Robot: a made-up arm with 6 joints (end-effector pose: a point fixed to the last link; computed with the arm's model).
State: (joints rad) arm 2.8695 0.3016 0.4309 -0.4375 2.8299 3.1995
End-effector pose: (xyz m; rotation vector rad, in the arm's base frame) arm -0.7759 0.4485 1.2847 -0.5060 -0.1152 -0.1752
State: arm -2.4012 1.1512 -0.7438 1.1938 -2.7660 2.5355
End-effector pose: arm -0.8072 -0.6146 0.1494 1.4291 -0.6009 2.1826
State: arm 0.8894 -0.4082 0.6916 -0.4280 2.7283 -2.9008
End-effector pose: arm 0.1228 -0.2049 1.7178 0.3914 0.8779 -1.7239
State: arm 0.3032 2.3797 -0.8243 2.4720 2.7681 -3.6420
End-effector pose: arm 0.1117 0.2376 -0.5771 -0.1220 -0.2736 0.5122
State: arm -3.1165 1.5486 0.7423 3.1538 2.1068 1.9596
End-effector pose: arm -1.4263 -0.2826 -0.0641 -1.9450 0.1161 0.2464
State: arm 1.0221 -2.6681 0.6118 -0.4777 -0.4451 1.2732
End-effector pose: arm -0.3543 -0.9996 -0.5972 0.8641 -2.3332 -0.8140
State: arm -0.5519 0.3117 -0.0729 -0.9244 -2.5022 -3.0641
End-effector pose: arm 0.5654 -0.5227 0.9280 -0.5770 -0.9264 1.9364
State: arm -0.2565 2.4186 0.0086 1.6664 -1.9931 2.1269
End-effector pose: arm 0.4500 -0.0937 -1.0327 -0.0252 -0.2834 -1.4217
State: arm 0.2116 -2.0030 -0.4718 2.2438 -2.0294 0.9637
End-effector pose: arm -1.1393 -0.0875 0.4160 -0.1950 1.1851 -1.6173
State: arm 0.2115 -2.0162 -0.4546 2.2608 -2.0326 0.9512
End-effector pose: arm -1.1479 -0.0859 0.3978 -0.1458 1.1624 -1.6313
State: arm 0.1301 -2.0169 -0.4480 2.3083 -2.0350 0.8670
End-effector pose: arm -1.1483 0.0171 0.3958 -0.0125 1.1136 -1.7891
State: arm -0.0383 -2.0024 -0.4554 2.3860 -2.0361 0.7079
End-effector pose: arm -1.1098 0.2222 0.4132 0.1892 1.0082 -2.1024
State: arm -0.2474 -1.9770 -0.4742 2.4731 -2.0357 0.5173
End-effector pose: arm -1.0073 0.4541 0.4430 0.3767 0.8353 -2.4869
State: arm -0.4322 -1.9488 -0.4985 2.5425 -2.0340 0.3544
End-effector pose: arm -0.8738 0.6275 0.4743 0.4762 0.6488 -2.8201
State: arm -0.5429 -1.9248 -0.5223 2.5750 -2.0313 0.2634
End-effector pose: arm -0.7762 0.7114 0.4997 0.4842 0.5420 -3.0109
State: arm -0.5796 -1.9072 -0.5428 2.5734 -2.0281 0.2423
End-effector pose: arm -0.7374 0.7312 0.5184 -0.4470 -0.5408 3.0602
